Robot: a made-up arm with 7 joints. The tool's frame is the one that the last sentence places.
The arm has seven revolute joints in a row. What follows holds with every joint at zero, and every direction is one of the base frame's.
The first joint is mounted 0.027 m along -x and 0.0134 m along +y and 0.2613 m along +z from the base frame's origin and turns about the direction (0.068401, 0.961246, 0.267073), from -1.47 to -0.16 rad.
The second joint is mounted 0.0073 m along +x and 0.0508 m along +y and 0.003 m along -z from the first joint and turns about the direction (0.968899, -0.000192, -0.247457), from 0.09 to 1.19 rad.
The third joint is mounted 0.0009 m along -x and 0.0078 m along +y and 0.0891 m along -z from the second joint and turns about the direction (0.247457, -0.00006, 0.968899), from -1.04 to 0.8 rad.
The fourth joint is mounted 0.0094 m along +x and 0.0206 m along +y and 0.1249 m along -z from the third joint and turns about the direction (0.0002, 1, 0.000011), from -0.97 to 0.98 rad.
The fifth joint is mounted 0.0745 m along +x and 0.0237 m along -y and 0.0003 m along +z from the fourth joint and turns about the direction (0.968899, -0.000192, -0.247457), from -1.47 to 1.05 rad.
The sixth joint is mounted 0.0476 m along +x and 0.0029 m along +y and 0.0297 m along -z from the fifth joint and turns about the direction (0.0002, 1, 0.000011), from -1.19 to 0.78 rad.
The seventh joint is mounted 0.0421 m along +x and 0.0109 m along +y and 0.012 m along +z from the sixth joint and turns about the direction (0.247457, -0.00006, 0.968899), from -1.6 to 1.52 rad.
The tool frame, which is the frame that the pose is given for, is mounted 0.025 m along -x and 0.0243 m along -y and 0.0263 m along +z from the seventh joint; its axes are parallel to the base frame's.
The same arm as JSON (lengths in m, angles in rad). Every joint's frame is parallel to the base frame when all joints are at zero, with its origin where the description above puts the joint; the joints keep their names.
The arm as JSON. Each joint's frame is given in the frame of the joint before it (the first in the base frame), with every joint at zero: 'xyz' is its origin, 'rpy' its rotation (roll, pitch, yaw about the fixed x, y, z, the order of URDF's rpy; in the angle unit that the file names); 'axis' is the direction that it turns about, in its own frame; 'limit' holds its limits. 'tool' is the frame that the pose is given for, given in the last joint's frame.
{"units": {"length": "m", "angle": "rad"}, "joints": [{"name": "joint 1", "type": "revolute", "origin": {"xyz": [-0.027, 0.0134, 0.2613], "rpy": [0.0, 0.0, 0.0]}, "axis": [0.068403, 0.961235, 0.26711], "limit": {"lower": -1.47, "upper": -0.16}}, {"name": "joint 2", "type": "revolute", "origin": {"xyz": [0.0073, 0.0508, -0.003], "rpy": [0.0, 0.0, 0.0]}, "axis": [0.968889, -0.0002, -0.247497], "limit": {"lower": 0.09, "upper": 1.19}}, {"name": "joint 3", "type": "revolute", "origin": {"xyz": [-0.0009, 0.0078, -0.0891], "rpy": [0.0, 0.0, 0.0]}, "axis": [0.247497, -0.0001, 0.968889], "limit": {"lower": -1.04, "upper": 0.8}}, {"name": "joint 4", "type": "revolute", "origin": {"xyz": [0.0094, 0.0206, -0.1249], "rpy": [0.0, 0.0, 0.0]}, "axis": [0.0002, 1.0, 0.0], "limit": {"lower": -0.97, "upper": 0.98}}, {"name": "joint 5", "type": "revolute", "origin": {"xyz": [0.0745, -0.0237, 0.0003], "rpy": [0.0, 0.0, 0.0]}, "axis": [0.968889, -0.0002, -0.247497], "limit": {"lower": -1.47, "upper": 1.05}}, {"name": "joint 6", "type": "revolute", "origin": {"xyz": [0.0476, 0.0029, -0.0297], "rpy": [0.0, 0.0, 0.0]}, "axis": [0.0002, 1.0, 0.0], "limit": {"lower": -1.19, "upper": 0.78}}, {"name": "joint 7", "type": "revolute", "origin": {"xyz": [0.0421, 0.0109, 0.012], "rpy": [0.0, 0.0, 0.0]}, "axis": [0.247497, -0.0001, 0.968889], "limit": {"lower": -1.6, "upper": 1.52}}], "tool": {"origin": {"xyz": [-0.025, -0.0243, 0.0263], "rpy": [0.0, 0.0, 0.0]}}}
